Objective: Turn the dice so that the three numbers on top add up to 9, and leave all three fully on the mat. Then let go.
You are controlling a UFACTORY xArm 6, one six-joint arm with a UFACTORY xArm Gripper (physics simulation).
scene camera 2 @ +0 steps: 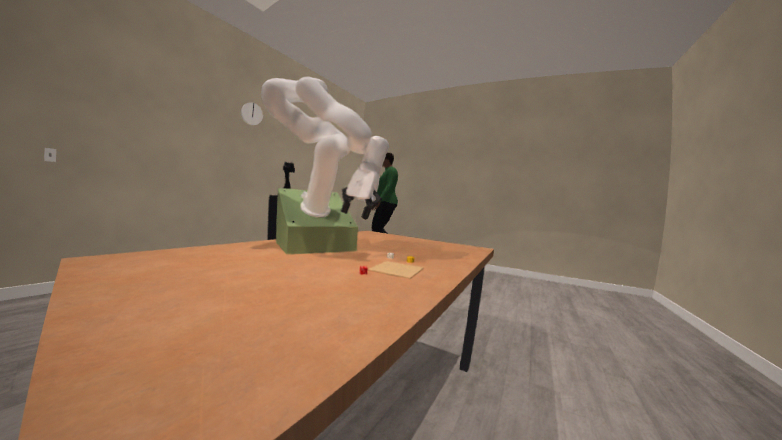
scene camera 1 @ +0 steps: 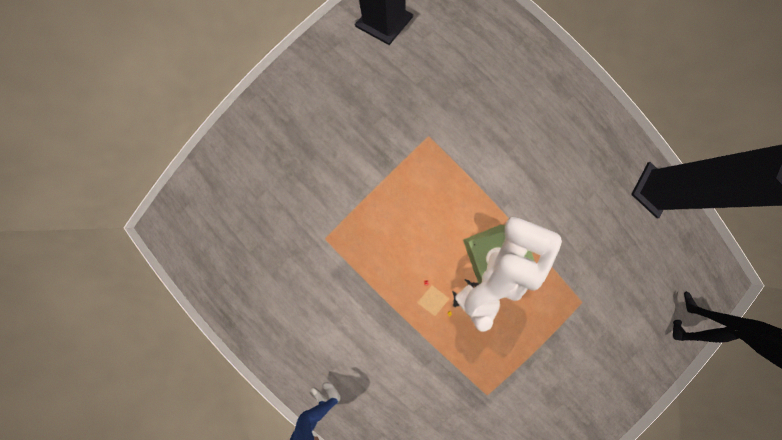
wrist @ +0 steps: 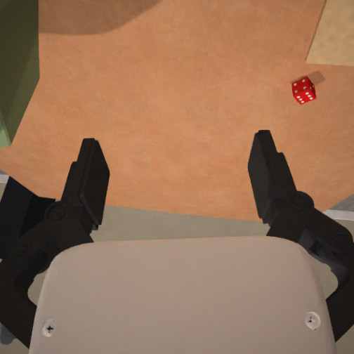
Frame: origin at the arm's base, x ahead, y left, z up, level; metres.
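Where they show: gripper, fingertip midpoint: [scene camera 2: 353, 215] [scene camera 1: 460, 286]; arm's base, origin of the base link: [scene camera 2: 315, 209].
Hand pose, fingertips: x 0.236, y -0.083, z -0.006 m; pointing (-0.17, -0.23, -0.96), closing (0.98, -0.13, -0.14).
Each offset is from my fingertips to the top centre of the thing. Level surfaces: height alone.
A red die @(0.110 m ahead, 0.118 m right, 0.139 m down) [scene camera 1: 426, 282] [scene camera 2: 363, 270] [wrist: 304, 90] lies on the table just off one corner of the tan mat @(0.178 m ahead, 0.015 m right, 0.155 m down) [scene camera 1: 433, 300] [scene camera 2: 396, 269] [wrist: 335, 35]. In the wrist view it shows a four-pip face and a six-pip face; which is on top is unclear. A yellow die @(0.186 m ahead, 0.113 m left, 0.139 m down) [scene camera 1: 449, 313] [scene camera 2: 410, 259] lies beside the mat. A white die @(0.102 m ahead, 0.126 m left, 0.139 m down) [scene camera 2: 390, 255] lies off the mat's edge towards the arm; it does not show in scene camera 1. The pips of these two are too small to read. My gripper [scene camera 1: 462, 290] [scene camera 2: 354, 213] [wrist: 176, 150] is open and empty, tilted and raised above the table between base and mat.
The green base block [scene camera 1: 474, 251] [scene camera 2: 322, 239] [wrist: 17, 60] carries the arm and stands close to the gripper. The orange table @(0.159 m down) [scene camera 1: 404, 207] [scene camera 2: 191, 317] has an edge [scene camera 2: 404, 339] beyond the mat. People stand away from the table.
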